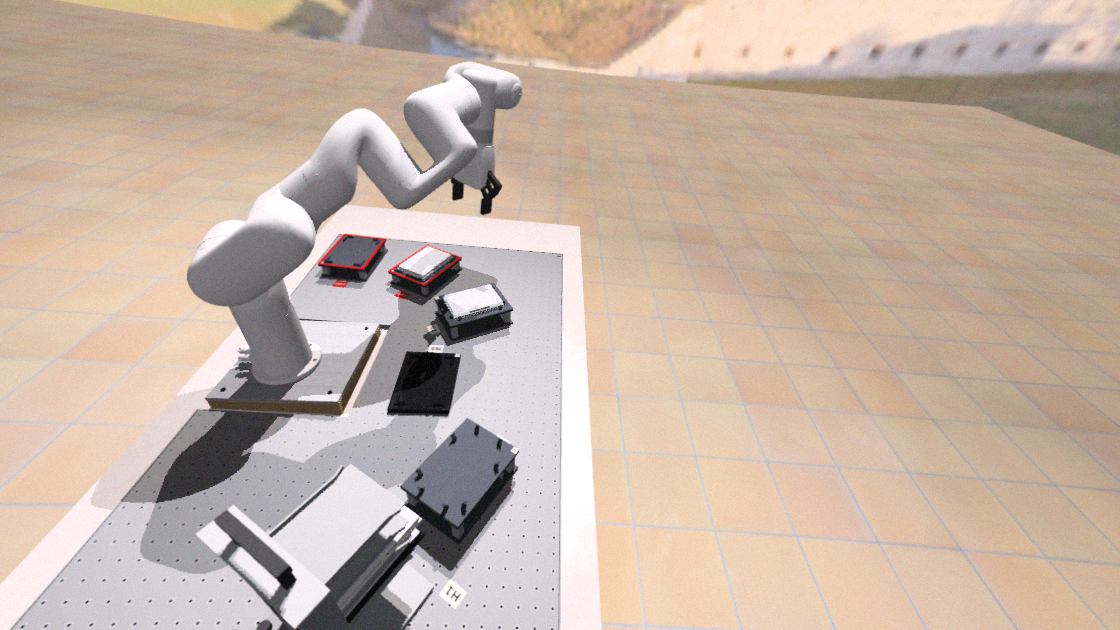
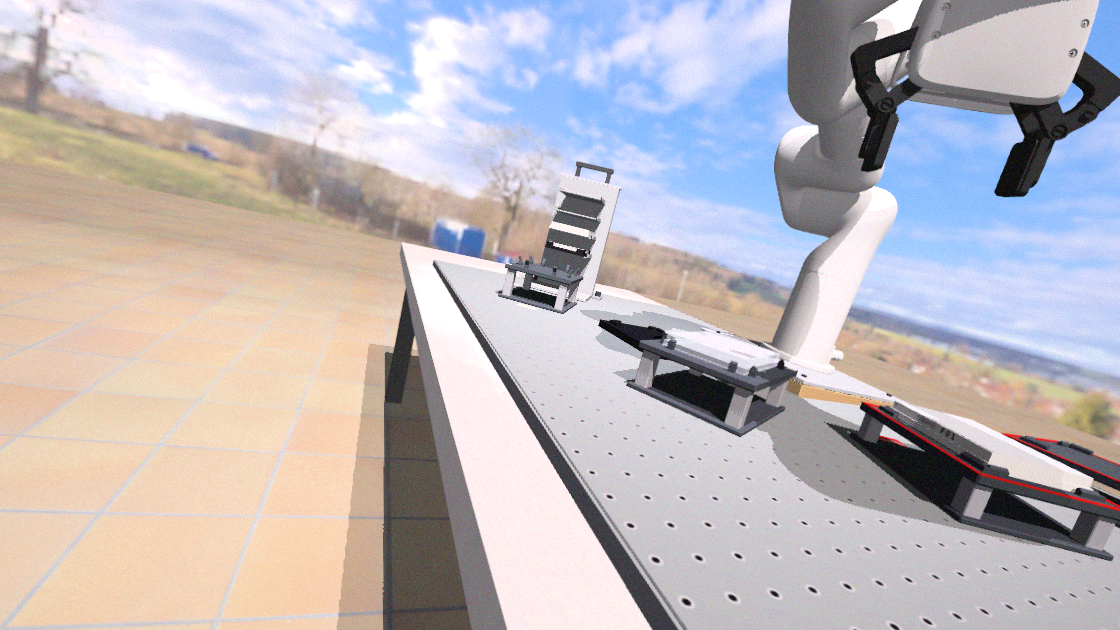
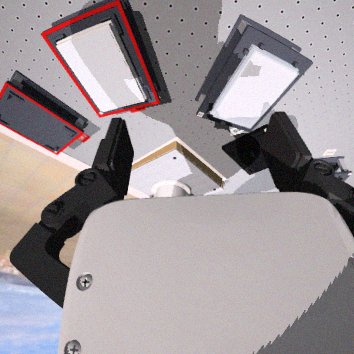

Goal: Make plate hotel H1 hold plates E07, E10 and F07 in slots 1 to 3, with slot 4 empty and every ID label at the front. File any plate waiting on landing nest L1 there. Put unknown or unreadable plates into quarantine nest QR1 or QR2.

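Frame: origin at the arm's base, x ahead, y left, z up, level; centimetres.
Seen in the pictures: gripper, between the fingertips: (image 1: pixel 471 206) (image 2: pixel 937 183) (image 3: pixel 197 131); arm's base, origin of its link: (image 1: pixel 288 363) (image 2: pixel 795 359) (image 3: pixel 170 188).
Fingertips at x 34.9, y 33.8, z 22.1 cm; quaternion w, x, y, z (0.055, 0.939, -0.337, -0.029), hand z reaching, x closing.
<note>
Pixels of each thing's top centre, then the offset from my fingertips to it. "pt": a spot on its surface instead.
- white plate, centre of its top: (image 2: pixel 981 433) (image 3: pixel 103 74) (image 1: pixel 425 259) dy +3.2, dx -13.5, dz -18.6 cm
- pale plate, centre of its top: (image 2: pixel 727 343) (image 3: pixel 252 95) (image 1: pixel 473 298) dy -14.3, dx +1.5, dz -17.6 cm
- black flat pad, a spot on its surface: (image 1: pixel 426 383) pt dy -37.7, dx -6.0, dz -22.9 cm
- bare grey nest, centre of its top: (image 1: pixel 462 461) (image 2: pixel 549 262) dy -60.1, dx +4.6, dz -16.5 cm
- H1 tag, centre of its top: (image 1: pixel 452 593) dy -76.9, dx +5.2, dz -24.0 cm
My gripper (image 1: pixel 472 199) (image 2: pixel 943 172) (image 3: pixel 197 131) is open and empty, high above the far end of the table. A white plate (image 1: pixel 426 264) (image 2: pixel 986 446) (image 3: pixel 100 70) lies on a red-edged nest (image 2: pixel 967 501) (image 3: pixel 129 45); its side label starts with F, the rest is hard to read. The other red-edged nest (image 1: pixel 354 252) (image 3: pixel 37 117) is bare. A pale plate (image 1: pixel 472 301) (image 2: pixel 716 344) (image 3: pixel 257 90) lies on a grey nest (image 2: pixel 737 407) (image 3: pixel 225 65); its ID is unreadable. Hotel H1 (image 1: pixel 336 517) (image 2: pixel 606 227) stands at the near end, holding pale plates in middle slots, IDs unreadable.
A black flat pad (image 1: pixel 426 383) lies between the plate-bearing grey nest and a bare grey nest (image 1: pixel 462 470) (image 2: pixel 544 271) by the hotel. An H1 tag (image 1: pixel 451 593) lies beside the hotel. The arm's base plate (image 1: pixel 344 352) takes up the table's other side.
</note>
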